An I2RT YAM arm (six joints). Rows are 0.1 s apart.
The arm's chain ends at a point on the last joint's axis. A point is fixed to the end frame.
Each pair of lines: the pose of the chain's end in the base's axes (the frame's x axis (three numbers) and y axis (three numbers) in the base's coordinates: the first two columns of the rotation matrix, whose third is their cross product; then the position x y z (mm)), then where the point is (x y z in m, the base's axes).
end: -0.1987, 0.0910, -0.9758, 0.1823, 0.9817, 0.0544, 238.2, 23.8, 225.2
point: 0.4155 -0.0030 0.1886
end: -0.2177, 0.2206, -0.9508, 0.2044, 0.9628, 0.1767, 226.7, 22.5, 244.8
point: 0.4026 -0.0026 0.2008
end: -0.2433, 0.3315, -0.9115, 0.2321, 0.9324, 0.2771, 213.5, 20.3, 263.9
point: 0.3873 -0.0030 0.2112
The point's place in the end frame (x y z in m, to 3 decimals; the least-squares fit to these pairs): -0.002 0.004 0.183
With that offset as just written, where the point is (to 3 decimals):
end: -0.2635, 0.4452, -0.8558, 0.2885, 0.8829, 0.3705, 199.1, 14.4, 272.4
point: 0.369 -0.010 0.210
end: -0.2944, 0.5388, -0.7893, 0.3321, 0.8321, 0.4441, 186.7, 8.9, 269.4
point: 0.353 -0.013 0.195
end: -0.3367, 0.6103, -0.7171, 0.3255, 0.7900, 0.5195, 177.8, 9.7, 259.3
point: 0.341 0.001 0.178
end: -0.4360, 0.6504, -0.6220, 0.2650, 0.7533, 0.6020, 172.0, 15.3, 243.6
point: 0.331 0.035 0.156
